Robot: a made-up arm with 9 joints.
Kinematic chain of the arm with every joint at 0, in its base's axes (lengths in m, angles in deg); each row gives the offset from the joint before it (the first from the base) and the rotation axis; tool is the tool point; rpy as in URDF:
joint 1: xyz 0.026 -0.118 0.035 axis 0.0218 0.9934 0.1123
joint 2: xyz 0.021 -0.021 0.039 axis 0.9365 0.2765 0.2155
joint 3: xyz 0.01 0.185 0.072 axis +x
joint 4: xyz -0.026 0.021 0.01 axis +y
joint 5: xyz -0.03 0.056 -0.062 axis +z
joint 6: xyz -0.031 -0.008 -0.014 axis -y
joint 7: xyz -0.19 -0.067 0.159 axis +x
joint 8: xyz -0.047 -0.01 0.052 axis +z
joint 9: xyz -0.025 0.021 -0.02 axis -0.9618 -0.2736 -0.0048
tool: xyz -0.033 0.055 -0.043 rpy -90 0 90
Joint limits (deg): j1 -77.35..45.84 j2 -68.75..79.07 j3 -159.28..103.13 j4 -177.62..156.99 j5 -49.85..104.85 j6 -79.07..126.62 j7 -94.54..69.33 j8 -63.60..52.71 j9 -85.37..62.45
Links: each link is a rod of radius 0.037 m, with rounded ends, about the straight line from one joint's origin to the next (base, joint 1, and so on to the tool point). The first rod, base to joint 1, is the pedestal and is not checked.
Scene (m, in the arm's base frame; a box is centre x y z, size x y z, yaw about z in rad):
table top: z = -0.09
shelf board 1: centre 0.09 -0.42 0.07 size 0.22 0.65 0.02 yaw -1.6
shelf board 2: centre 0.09 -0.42 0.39 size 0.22 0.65 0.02 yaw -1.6
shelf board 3: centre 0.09 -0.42 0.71 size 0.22 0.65 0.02 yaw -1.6
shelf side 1: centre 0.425 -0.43 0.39 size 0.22 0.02 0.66 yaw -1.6
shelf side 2: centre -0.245 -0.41 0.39 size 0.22 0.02 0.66 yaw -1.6
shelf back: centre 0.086 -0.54 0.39 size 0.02 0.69 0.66 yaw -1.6
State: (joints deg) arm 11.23 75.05 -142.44 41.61 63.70 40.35 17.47 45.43 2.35
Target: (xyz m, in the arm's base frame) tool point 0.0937 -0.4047 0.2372
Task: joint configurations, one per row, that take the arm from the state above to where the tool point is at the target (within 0.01 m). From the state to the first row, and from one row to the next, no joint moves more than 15 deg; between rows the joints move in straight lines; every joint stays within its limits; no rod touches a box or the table.
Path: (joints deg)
1: 10.49 63.19 -137.95 40.44 68.19 36.69 17.92 44.86 13.04
2: 9.74 51.33 -133.46 39.27 72.69 33.02 18.37 44.30 23.73
3: 9.47 40.40 -119.03 38.50 79.12 32.60 19.52 45.98 31.47
4: 9.20 29.47 -104.61 37.73 85.55 32.19 20.68 47.66 39.22
5: 8.93 18.54 -90.18 36.96 91.98 31.77 21.83 49.35 46.96
6: 8.66 7.61 -75.76 36.19 98.42 31.35 22.99 51.03 54.71
7: 8.39 -3.32 -61.33 35.43 104.85 30.94 24.14 52.71 62.45
8: 8.05 10.12 -69.14 34.81 102.81 36.42 22.67 52.71 54.40
9: 7.70 23.56 -76.94 34.19 100.77 41.91 21.20 52.71 46.34
10: 7.36 37.00 -84.74 33.57 98.73 47.40 19.74 52.71 38.29
11: 7.02 50.44 -92.54 32.95 96.69 52.88 18.27 52.71 30.24

